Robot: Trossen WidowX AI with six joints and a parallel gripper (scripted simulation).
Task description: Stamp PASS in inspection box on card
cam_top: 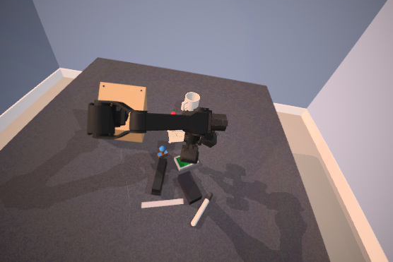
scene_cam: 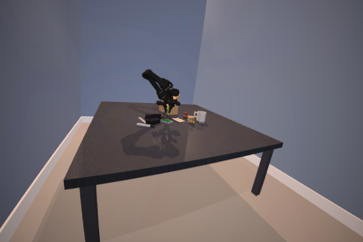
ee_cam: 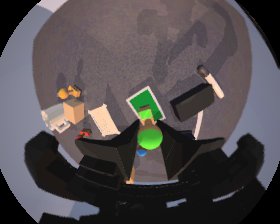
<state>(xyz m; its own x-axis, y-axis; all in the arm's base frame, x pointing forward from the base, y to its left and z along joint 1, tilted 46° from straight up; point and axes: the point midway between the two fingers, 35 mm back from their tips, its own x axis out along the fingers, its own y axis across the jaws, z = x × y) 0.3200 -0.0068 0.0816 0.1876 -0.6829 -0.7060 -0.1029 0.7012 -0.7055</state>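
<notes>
The green ink pad is 70 mm below my gripper tip. From my gripper tip the other things lie so: black box: 120 mm to the right, 60 mm below, 30 mm ahead; then green-knobbed stamp: right at my gripper tip; then blue-knobbed stamp: 110 mm behind, 60 mm below.
</notes>
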